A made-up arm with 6 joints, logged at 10 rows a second.
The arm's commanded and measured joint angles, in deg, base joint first. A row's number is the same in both.
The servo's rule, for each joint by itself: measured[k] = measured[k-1] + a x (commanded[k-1-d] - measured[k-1]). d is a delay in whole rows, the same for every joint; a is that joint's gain. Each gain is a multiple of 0.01, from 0.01 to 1. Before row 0 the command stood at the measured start. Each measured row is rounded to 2 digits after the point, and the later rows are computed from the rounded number. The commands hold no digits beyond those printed.
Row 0, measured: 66.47, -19.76, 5.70, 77.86, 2.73, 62.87
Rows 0 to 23, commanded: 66.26, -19.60, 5.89, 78.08, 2.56, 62.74; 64.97, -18.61, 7.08, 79.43, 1.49, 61.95; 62.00, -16.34, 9.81, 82.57, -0.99, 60.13; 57.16, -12.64, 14.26, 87.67, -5.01, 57.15; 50.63, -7.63, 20.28, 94.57, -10.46, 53.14; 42.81, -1.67, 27.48, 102.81, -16.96, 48.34; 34.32, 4.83, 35.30, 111.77, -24.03, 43.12; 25.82, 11.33, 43.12, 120.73, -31.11, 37.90; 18.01, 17.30, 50.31, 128.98, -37.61, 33.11; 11.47, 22.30, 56.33, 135.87, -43.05, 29.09; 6.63, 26.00, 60.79, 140.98, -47.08, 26.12; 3.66, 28.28, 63.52, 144.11, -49.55, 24.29; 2.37, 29.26, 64.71, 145.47, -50.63, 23.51; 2.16, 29.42, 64.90, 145.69, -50.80, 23.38; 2.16, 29.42, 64.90, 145.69, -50.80, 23.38; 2.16, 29.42, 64.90, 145.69, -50.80, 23.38; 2.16, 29.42, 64.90, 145.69, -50.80, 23.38; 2.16, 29.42, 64.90, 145.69, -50.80, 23.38; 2.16, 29.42, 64.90, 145.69, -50.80, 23.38; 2.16, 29.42, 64.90, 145.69, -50.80, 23.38; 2.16, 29.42, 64.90, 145.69, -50.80, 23.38; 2.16, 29.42, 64.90, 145.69, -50.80, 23.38; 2.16, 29.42, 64.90, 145.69, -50.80, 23.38; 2.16, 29.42, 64.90, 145.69, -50.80, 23.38
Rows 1 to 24, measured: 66.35, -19.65, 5.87, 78.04, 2.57, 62.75; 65.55, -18.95, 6.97, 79.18, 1.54, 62.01; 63.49, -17.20, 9.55, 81.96, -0.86, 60.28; 59.82, -14.14, 13.84, 86.64, -4.80, 57.40; 54.49, -9.78, 19.70, 93.14, -10.18, 53.48; 47.72, -4.35, 26.78, 101.07, -16.62, 48.75; 39.95, 1.80, 34.53, 109.84, -23.66, 43.57; 31.75, 8.19, 42.35, 118.77, -30.74, 38.35; 23.78, 14.29, 49.59, 127.14, -37.27, 33.53; 16.64, 19.66, 55.72, 134.30, -42.76, 29.45; 10.83, 23.91, 60.33, 139.78, -46.86, 26.39; 6.67, 26.84, 63.23, 143.33, -49.42, 24.46; 4.18, 28.46, 64.58, 145.08, -50.57, 23.59; 3.01, 29.10, 64.87, 145.58, -50.79, 23.40; 2.52, 29.31, 64.90, 145.67, -50.80, 23.38; 2.31, 29.38, 64.90, 145.69, -50.80, 23.38; 2.22, 29.41, 64.90, 145.69, -50.80, 23.38; 2.19, 29.42, 64.90, 145.69, -50.80, 23.38; 2.17, 29.42, 64.90, 145.69, -50.80, 23.38; 2.16, 29.42, 64.90, 145.69, -50.80, 23.38; 2.16, 29.42, 64.90, 145.69, -50.80, 23.38; 2.16, 29.42, 64.90, 145.69, -50.80, 23.38; 2.16, 29.42, 64.90, 145.69, -50.80, 23.38; 2.16, 29.42, 64.90, 145.69, -50.80, 23.38
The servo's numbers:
d 0
a 0.58 0.67 0.91 0.82 0.95 0.92

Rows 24 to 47, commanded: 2.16, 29.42, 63.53, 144.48, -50.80, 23.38; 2.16, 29.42, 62.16, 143.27, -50.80, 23.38; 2.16, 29.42, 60.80, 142.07, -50.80, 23.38; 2.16, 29.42, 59.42, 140.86, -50.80, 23.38; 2.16, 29.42, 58.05, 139.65, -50.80, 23.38; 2.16, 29.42, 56.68, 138.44, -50.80, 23.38; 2.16, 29.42, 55.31, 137.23, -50.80, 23.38; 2.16, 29.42, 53.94, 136.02, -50.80, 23.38; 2.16, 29.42, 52.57, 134.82, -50.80, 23.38; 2.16, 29.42, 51.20, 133.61, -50.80, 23.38; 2.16, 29.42, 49.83, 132.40, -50.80, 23.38; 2.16, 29.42, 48.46, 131.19, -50.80, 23.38; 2.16, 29.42, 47.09, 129.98, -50.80, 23.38; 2.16, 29.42, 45.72, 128.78, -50.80, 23.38; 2.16, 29.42, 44.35, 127.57, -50.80, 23.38; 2.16, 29.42, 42.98, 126.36, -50.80, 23.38; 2.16, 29.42, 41.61, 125.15, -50.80, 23.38; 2.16, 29.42, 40.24, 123.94, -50.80, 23.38; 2.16, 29.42, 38.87, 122.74, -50.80, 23.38; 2.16, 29.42, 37.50, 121.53, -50.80, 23.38; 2.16, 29.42, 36.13, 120.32, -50.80, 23.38; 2.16, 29.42, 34.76, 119.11, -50.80, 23.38; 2.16, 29.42, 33.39, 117.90, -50.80, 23.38; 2.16, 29.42, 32.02, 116.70, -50.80, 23.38
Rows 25 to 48, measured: 2.16, 29.42, 63.65, 144.70, -50.80, 23.38; 2.16, 29.42, 62.29, 143.53, -50.80, 23.38; 2.16, 29.42, 60.93, 142.33, -50.80, 23.38; 2.16, 29.42, 59.56, 141.12, -50.80, 23.38; 2.16, 29.42, 58.19, 139.91, -50.80, 23.38; 2.16, 29.42, 56.82, 138.70, -50.80, 23.38; 2.16, 29.42, 55.45, 137.49, -50.80, 23.38; 2.16, 29.42, 54.08, 136.28, -50.80, 23.38; 2.16, 29.42, 52.71, 135.08, -50.80, 23.38; 2.16, 29.42, 51.34, 133.87, -50.80, 23.38; 2.16, 29.42, 49.97, 132.66, -50.80, 23.38; 2.16, 29.42, 48.60, 131.45, -50.80, 23.38; 2.16, 29.42, 47.23, 130.24, -50.80, 23.38; 2.16, 29.42, 45.86, 129.04, -50.80, 23.38; 2.16, 29.42, 44.49, 127.83, -50.80, 23.38; 2.16, 29.42, 43.12, 126.62, -50.80, 23.38; 2.16, 29.42, 41.75, 125.41, -50.80, 23.38; 2.16, 29.42, 40.38, 124.20, -50.80, 23.38; 2.16, 29.42, 39.01, 123.00, -50.80, 23.38; 2.16, 29.42, 37.64, 121.79, -50.80, 23.38; 2.16, 29.42, 36.27, 120.58, -50.80, 23.38; 2.16, 29.42, 34.90, 119.37, -50.80, 23.38; 2.16, 29.42, 33.53, 118.16, -50.80, 23.38; 2.16, 29.42, 32.16, 116.96, -50.80, 23.38
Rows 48 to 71, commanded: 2.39, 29.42, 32.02, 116.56, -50.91, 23.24; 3.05, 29.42, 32.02, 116.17, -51.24, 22.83; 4.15, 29.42, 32.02, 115.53, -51.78, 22.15; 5.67, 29.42, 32.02, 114.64, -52.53, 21.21; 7.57, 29.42, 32.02, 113.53, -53.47, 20.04; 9.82, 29.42, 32.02, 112.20, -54.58, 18.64; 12.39, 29.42, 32.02, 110.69, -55.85, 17.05; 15.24, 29.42, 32.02, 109.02, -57.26, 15.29; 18.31, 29.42, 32.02, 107.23, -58.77, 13.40; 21.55, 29.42, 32.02, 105.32, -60.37, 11.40; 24.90, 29.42, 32.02, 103.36, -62.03, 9.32; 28.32, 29.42, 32.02, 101.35, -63.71, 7.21; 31.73, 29.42, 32.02, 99.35, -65.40, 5.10; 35.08, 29.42, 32.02, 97.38, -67.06, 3.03; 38.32, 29.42, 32.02, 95.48, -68.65, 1.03; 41.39, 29.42, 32.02, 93.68, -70.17, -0.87; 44.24, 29.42, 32.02, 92.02, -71.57, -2.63; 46.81, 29.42, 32.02, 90.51, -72.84, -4.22; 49.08, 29.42, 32.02, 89.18, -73.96, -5.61; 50.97, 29.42, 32.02, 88.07, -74.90, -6.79; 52.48, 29.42, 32.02, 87.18, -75.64, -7.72; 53.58, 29.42, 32.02, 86.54, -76.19, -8.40; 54.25, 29.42, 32.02, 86.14, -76.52, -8.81; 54.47, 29.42, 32.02, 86.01, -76.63, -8.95
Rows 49 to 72, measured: 2.29, 29.42, 32.03, 116.63, -50.90, 23.25; 2.73, 29.42, 32.02, 116.25, -51.22, 22.86; 3.55, 29.42, 32.02, 115.66, -51.75, 22.21; 4.78, 29.42, 32.02, 114.82, -52.49, 21.29; 6.40, 29.42, 32.02, 113.76, -53.42, 20.14; 8.38, 29.42, 32.02, 112.48, -54.52, 18.76; 10.71, 29.42, 32.02, 111.01, -55.78, 17.19; 13.34, 29.42, 32.02, 109.38, -57.19, 15.44; 16.22, 29.42, 32.02, 107.62, -58.69, 13.56; 19.31, 29.42, 32.02, 105.73, -60.29, 11.57; 22.55, 29.42, 32.02, 103.79, -61.94, 9.50; 25.90, 29.42, 32.02, 101.79, -63.62, 7.39; 29.28, 29.42, 32.02, 99.79, -65.31, 5.28; 32.64, 29.42, 32.02, 97.81, -66.97, 3.21; 35.93, 29.42, 32.02, 95.90, -68.57, 1.20; 39.10, 29.42, 32.02, 94.08, -70.09, -0.70; 42.08, 29.42, 32.02, 92.39, -71.50, -2.48; 44.82, 29.42, 32.02, 90.85, -72.77, -4.08; 47.29, 29.42, 32.02, 89.48, -73.90, -5.49; 49.42, 29.42, 32.02, 88.32, -74.85, -6.69; 51.19, 29.42, 32.02, 87.39, -75.60, -7.64; 52.58, 29.42, 32.02, 86.69, -76.16, -8.34; 53.55, 29.42, 32.02, 86.24, -76.50, -8.77; 54.08, 29.42, 32.02, 86.05, -76.62, -8.94
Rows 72 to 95, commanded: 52.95, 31.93, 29.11, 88.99, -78.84, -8.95; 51.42, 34.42, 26.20, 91.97, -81.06, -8.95; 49.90, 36.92, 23.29, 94.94, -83.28, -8.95; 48.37, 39.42, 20.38, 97.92, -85.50, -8.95; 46.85, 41.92, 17.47, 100.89, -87.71, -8.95; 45.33, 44.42, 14.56, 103.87, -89.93, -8.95; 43.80, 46.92, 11.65, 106.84, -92.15, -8.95; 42.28, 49.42, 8.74, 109.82, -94.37, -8.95; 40.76, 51.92, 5.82, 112.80, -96.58, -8.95; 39.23, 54.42, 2.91, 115.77, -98.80, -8.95; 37.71, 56.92, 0.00, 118.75, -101.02, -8.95; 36.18, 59.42, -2.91, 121.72, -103.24, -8.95; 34.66, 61.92, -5.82, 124.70, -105.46, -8.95; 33.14, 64.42, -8.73, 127.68, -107.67, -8.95; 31.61, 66.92, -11.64, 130.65, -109.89, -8.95; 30.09, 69.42, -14.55, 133.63, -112.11, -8.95; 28.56, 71.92, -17.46, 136.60, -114.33, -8.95; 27.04, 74.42, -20.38, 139.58, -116.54, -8.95; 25.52, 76.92, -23.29, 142.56, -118.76, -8.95; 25.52, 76.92, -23.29, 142.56, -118.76, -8.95; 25.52, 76.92, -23.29, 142.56, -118.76, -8.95; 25.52, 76.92, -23.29, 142.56, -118.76, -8.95; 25.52, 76.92, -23.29, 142.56, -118.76, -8.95; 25.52, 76.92, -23.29, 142.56, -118.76, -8.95
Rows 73 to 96, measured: 53.42, 31.10, 29.37, 88.46, -78.73, -8.95; 52.26, 33.32, 26.49, 91.34, -80.94, -8.95; 50.89, 35.73, 23.58, 94.29, -83.16, -8.95; 49.43, 38.20, 20.67, 97.27, -85.38, -8.95; 47.93, 40.69, 17.76, 100.24, -87.59, -8.95; 46.42, 43.19, 14.85, 103.22, -89.81, -8.95; 44.90, 45.69, 11.94, 106.19, -92.03, -8.95; 43.38, 48.19, 9.03, 109.17, -94.25, -8.95; 41.86, 50.69, 6.11, 112.15, -96.46, -8.95; 40.33, 53.19, 3.20, 115.12, -98.68, -8.95; 38.81, 55.69, 0.29, 118.10, -100.90, -8.95; 37.28, 58.19, -2.62, 121.07, -103.12, -8.95; 35.76, 60.69, -5.53, 124.05, -105.34, -8.95; 34.24, 63.19, -8.44, 127.03, -107.55, -8.95; 32.71, 65.69, -11.35, 130.00, -109.77, -8.95; 31.19, 68.19, -14.26, 132.98, -111.99, -8.95; 29.66, 70.69, -17.17, 135.95, -114.21, -8.95; 28.14, 73.19, -20.09, 138.93, -116.42, -8.95; 26.62, 75.69, -23.00, 141.91, -118.64, -8.95; 25.98, 76.51, -23.26, 142.44, -118.75, -8.95; 25.71, 76.78, -23.29, 142.54, -118.76, -8.95; 25.60, 76.87, -23.29, 142.56, -118.76, -8.95; 25.55, 76.90, -23.29, 142.56, -118.76, -8.95; 25.53, 76.91, -23.29, 142.56, -118.76, -8.95
